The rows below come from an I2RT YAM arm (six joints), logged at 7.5 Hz.
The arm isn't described. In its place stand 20 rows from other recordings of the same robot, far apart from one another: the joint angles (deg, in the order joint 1, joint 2, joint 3, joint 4, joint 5, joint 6), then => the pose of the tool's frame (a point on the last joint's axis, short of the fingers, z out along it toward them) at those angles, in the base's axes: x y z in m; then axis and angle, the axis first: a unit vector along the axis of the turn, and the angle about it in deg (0 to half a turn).
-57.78 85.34 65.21 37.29 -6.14 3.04 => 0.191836 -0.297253 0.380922 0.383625 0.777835 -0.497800 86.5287
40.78 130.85 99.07 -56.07 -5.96 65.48 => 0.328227 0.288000 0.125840 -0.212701 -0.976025 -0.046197 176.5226
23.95 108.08 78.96 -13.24 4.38 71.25 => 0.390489 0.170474 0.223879 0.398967 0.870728 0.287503 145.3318
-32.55 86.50 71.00 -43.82 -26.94 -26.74 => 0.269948 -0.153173 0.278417 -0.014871 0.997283 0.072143 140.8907
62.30 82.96 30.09 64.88 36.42 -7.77 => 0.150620 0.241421 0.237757 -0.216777 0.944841 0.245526 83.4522
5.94 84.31 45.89 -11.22 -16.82 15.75 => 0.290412 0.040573 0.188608 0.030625 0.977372 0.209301 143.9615
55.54 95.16 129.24 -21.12 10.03 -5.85 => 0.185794 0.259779 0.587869 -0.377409 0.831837 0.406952 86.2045
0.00 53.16 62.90 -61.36 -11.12 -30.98 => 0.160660 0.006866 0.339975 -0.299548 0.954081 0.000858 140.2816
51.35 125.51 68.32 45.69 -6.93 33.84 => 0.286235 0.364798 0.133198 -0.172476 0.841194 0.512488 128.6531
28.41 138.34 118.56 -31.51 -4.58 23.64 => 0.470582 0.257781 0.177100 -0.054665 0.980895 0.186700 147.3559
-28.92 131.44 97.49 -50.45 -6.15 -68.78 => 0.388849 -0.210476 0.115483 -0.343340 0.939210 -0.001478 171.6914
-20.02 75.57 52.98 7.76 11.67 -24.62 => 0.287580 -0.112448 0.302593 0.035775 0.932334 -0.359825 115.8918
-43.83 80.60 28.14 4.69 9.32 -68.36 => 0.174255 -0.175272 0.135443 -0.170534 0.923528 -0.343532 164.2071
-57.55 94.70 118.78 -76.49 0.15 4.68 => 0.165015 -0.259694 0.444508 0.511215 0.846096 -0.150932 146.5302
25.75 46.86 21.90 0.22 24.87 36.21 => 0.171745 0.066218 0.212663 0.227282 0.964028 0.137813 113.9790
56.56 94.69 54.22 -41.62 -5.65 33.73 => 0.152459 0.237226 0.154860 -0.200554 0.976116 0.083522 178.4262
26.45 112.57 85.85 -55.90 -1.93 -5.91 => 0.340778 0.170874 0.192044 -0.279589 0.959710 0.028061 173.0835
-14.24 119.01 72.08 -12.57 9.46 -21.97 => 0.400373 -0.107644 0.112358 -0.044301 0.985928 -0.161191 154.0608
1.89 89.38 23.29 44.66 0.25 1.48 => 0.273171 0.008859 0.137786 -0.002090 0.999838 0.017864 111.4566
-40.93 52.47 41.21 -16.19 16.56 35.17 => 0.149838 -0.143361 0.284027 0.673044 0.719192 -0.172552 119.0847
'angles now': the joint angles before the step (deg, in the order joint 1, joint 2, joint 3, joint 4, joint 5, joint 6). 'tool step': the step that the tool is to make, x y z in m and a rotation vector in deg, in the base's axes. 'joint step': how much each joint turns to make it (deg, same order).
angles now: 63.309, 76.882, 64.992, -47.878, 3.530, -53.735
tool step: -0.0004, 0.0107, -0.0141, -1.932, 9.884, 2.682
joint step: 0.002, 4.374, 1.512, -3.301, -8.305, 1.247
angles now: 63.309, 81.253, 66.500, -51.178, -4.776, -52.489
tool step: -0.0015, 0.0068, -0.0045, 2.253, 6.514, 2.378
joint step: -0.008, 1.593, 0.349, 0.412, -7.215, 0.561
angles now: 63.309, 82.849, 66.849, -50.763, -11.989, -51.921
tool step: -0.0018, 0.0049, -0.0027, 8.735, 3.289, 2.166
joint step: -0.094, -1.453, -3.371, 8.541, -7.150, 1.087
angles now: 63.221, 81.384, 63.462, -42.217, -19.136, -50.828
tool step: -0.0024, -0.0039, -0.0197, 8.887, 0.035, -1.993
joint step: -0.197, -3.355, -9.593, 15.548, -2.317, 4.021
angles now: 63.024, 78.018, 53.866, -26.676, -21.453, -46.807
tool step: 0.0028, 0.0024, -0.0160, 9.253, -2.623, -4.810
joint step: -0.045, -1.006, -7.894, 18.079, 2.032, 5.005
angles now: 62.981, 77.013, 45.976, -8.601, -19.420, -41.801
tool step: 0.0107, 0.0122, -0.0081, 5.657, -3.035, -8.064
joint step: -0.008, 3.170, -2.197, 13.125, 6.616, 4.782
